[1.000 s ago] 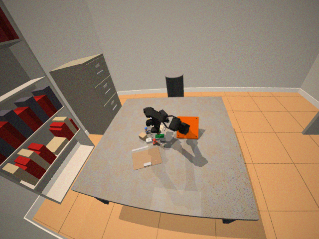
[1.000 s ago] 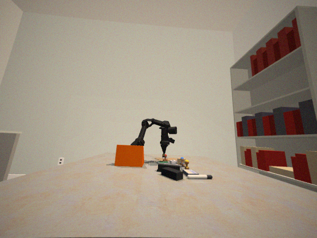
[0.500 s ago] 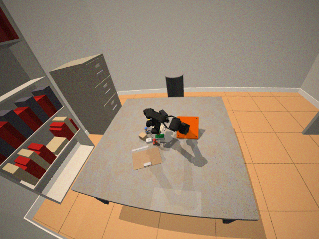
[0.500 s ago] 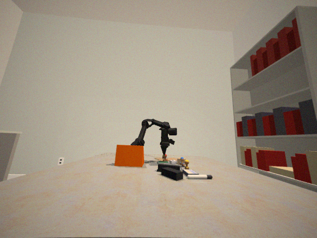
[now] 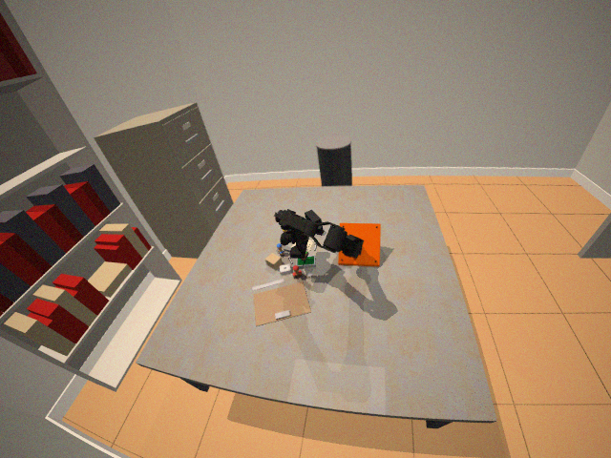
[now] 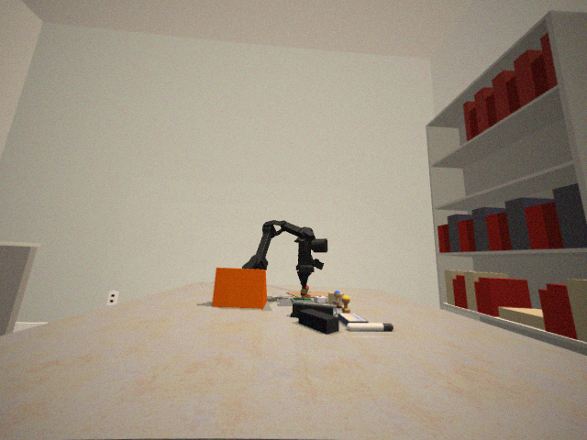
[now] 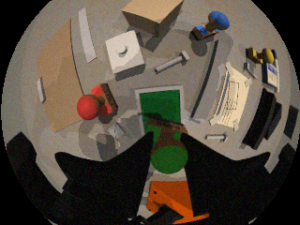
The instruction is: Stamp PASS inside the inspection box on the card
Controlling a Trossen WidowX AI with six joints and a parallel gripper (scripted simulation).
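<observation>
Now: gripper tip 6 cm above the green ink pad. The rest, counted from my gripper tip: red-knobbed stamp 1 cm ahead, 8 cm to the left, 4 cm below; cream card 5 cm ahead, 12 cm to the right, 6 cm below; green-knobbed stamp 1 cm below.
</observation>
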